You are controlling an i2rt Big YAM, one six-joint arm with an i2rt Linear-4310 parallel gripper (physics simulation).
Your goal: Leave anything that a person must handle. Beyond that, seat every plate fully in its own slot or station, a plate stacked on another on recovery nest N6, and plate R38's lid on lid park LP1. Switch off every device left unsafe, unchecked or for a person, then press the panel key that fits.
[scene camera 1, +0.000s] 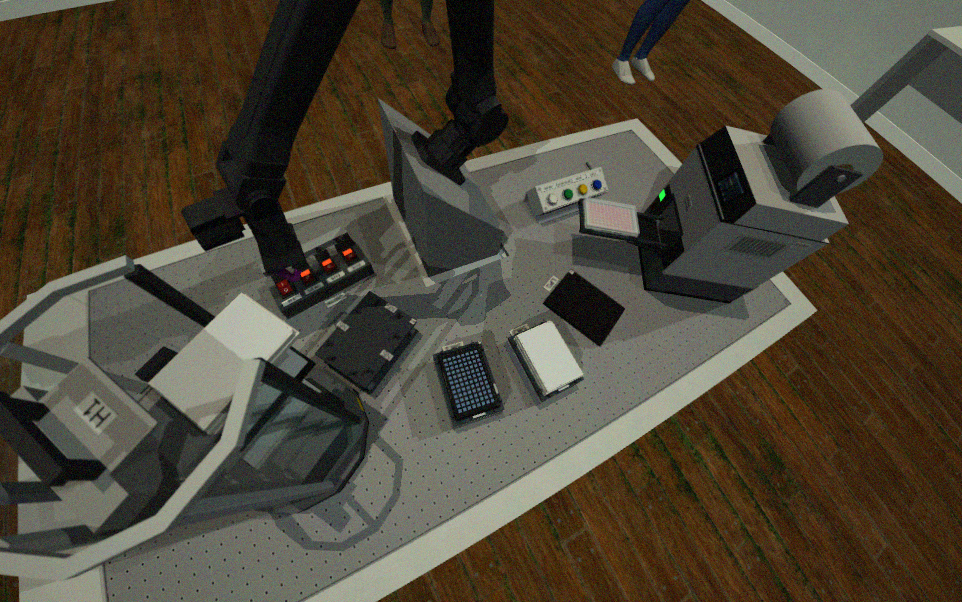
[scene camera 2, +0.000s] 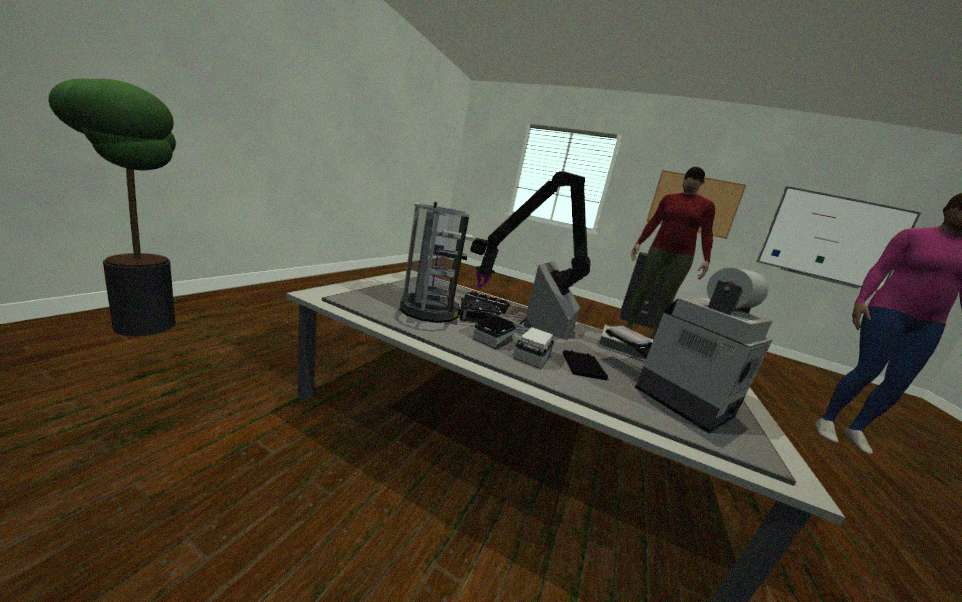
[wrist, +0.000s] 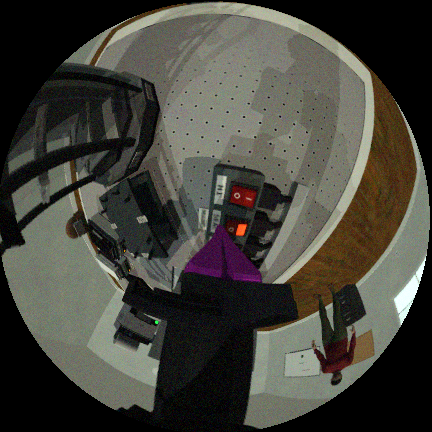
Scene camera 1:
my gripper
dark well plate
plate hotel
button box
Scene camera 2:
black lid pad
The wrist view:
my gripper
plate hotel
